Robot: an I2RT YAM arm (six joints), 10 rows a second.
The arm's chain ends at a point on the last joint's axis. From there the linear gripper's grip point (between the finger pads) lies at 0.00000 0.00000 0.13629 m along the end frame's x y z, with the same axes.
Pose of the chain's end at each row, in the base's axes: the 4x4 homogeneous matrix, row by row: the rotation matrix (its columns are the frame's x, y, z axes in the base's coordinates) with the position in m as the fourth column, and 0 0 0 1 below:
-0.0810 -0.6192 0.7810 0.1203; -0.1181 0.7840 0.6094 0.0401; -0.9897 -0.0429 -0.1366 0.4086; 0 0 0 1
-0.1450 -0.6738 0.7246 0.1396; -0.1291 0.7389 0.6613 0.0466; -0.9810 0.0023 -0.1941 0.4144; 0 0 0 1
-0.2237 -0.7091 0.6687 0.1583; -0.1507 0.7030 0.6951 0.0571; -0.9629 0.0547 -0.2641 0.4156; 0 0 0 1
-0.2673 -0.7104 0.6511 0.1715; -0.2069 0.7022 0.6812 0.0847; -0.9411 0.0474 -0.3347 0.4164; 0 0 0 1
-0.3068 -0.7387 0.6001 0.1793; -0.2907 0.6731 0.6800 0.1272; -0.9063 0.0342 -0.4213 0.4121; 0 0 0 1
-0.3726 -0.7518 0.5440 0.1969; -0.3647 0.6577 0.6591 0.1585; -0.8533 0.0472 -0.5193 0.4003; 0 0 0 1
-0.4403 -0.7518 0.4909 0.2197; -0.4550 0.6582 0.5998 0.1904; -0.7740 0.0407 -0.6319 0.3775; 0 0 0 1
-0.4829 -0.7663 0.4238 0.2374; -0.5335 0.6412 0.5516 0.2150; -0.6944 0.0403 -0.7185 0.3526; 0 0 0 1
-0.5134 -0.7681 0.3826 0.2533; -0.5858 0.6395 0.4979 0.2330; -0.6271 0.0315 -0.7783 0.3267; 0 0 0 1
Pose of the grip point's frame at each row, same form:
-0.0810 -0.6192 0.7810 0.2267; -0.1181 0.7840 0.6094 0.1232; -0.9897 -0.0429 -0.1366 0.3900; 0 0 0 1
-0.1450 -0.6738 0.7246 0.2384; -0.1291 0.7389 0.6613 0.1367; -0.9810 0.0023 -0.1941 0.3879; 0 0 0 1
-0.2237 -0.7091 0.6687 0.2494; -0.1507 0.7030 0.6951 0.1518; -0.9629 0.0547 -0.2641 0.3796; 0 0 0 1
-0.2673 -0.7104 0.6511 0.2602; -0.2069 0.7022 0.6812 0.1775; -0.9411 0.0474 -0.3347 0.3708; 0 0 0 1
-0.3068 -0.7387 0.6001 0.2611; -0.2907 0.6731 0.6800 0.2199; -0.9063 0.0342 -0.4213 0.3547; 0 0 0 1
-0.3726 -0.7518 0.5440 0.2710; -0.3647 0.6577 0.6591 0.2483; -0.8533 0.0472 -0.5193 0.3295; 0 0 0 1
-0.4403 -0.7518 0.4909 0.2866; -0.4550 0.6582 0.5998 0.2721; -0.7740 0.0407 -0.6319 0.2914; 0 0 0 1
-0.4829 -0.7663 0.4238 0.2952; -0.5335 0.6412 0.5516 0.2902; -0.6944 0.0403 -0.7185 0.2547; 0 0 0 1
-0.5134 -0.7681 0.3826 0.3054; -0.5858 0.6395 0.4979 0.3009; -0.6271 0.0315 -0.7783 0.2206; 0 0 0 1

